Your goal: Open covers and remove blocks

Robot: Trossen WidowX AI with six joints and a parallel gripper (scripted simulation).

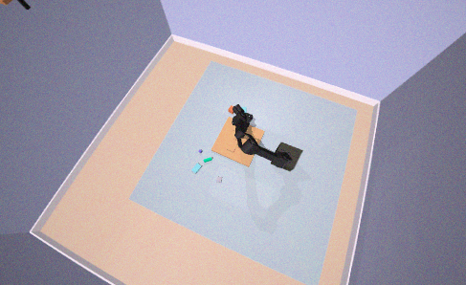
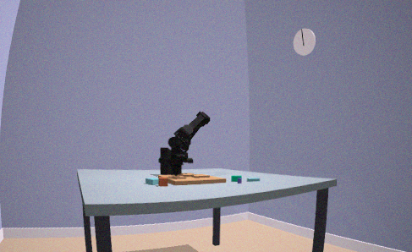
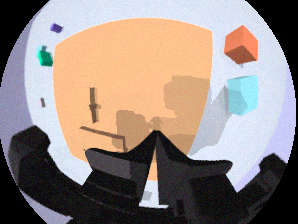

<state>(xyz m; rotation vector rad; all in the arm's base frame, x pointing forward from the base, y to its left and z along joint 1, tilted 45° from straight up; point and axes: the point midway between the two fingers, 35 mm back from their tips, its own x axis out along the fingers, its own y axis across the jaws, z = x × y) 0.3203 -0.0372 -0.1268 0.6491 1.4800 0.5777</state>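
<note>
Right now my gripper tip is 15 cm short of the orange block, 13 cm to the left of it and 1 cm above it. Also, from my gripper tip: small purple block (26 cm to the left, 23 cm ahead, 2 cm below); then green block (30 cm to the left, 15 cm ahead, 2 cm below); then grey block (40 cm to the left, 2 cm below, 2 cm ahead).
</note>
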